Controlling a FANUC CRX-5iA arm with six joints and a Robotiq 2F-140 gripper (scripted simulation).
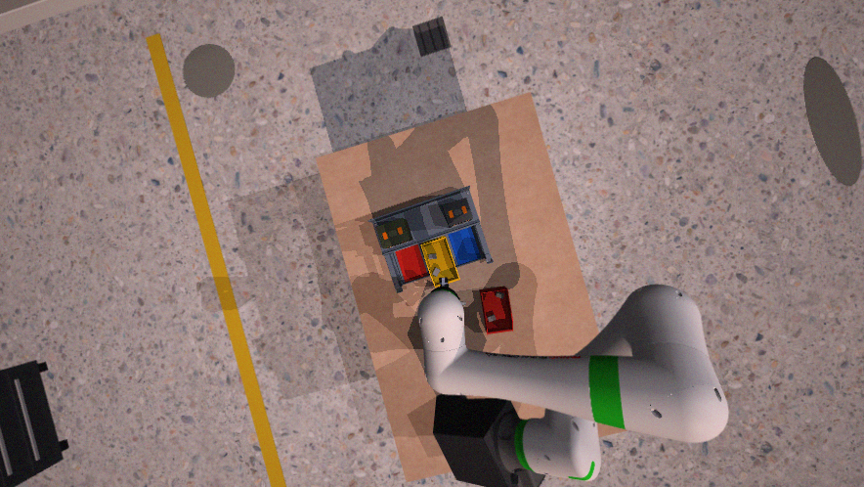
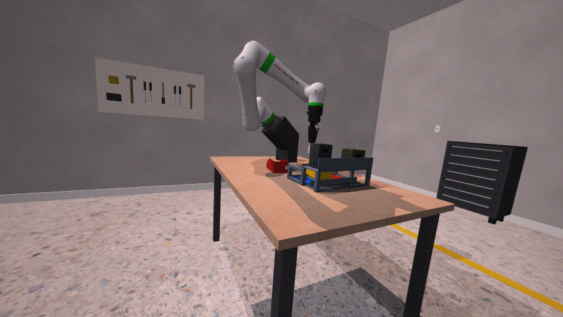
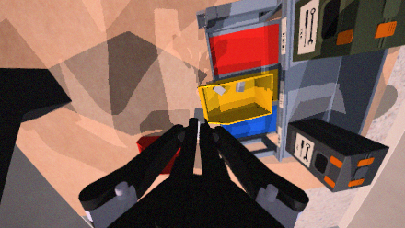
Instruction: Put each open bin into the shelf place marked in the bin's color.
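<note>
My gripper is now 50 mm short of the shelf lip, 10 mm to the left of it and 160 mm above it. Round my hand: black box (240 mm ahead, 140 mm to the right, 10 mm below); red bin (160 mm behind, 150 mm to the right, 140 mm below); yellow bin (90 mm ahead, 10 mm to the right, 120 mm below).
</note>
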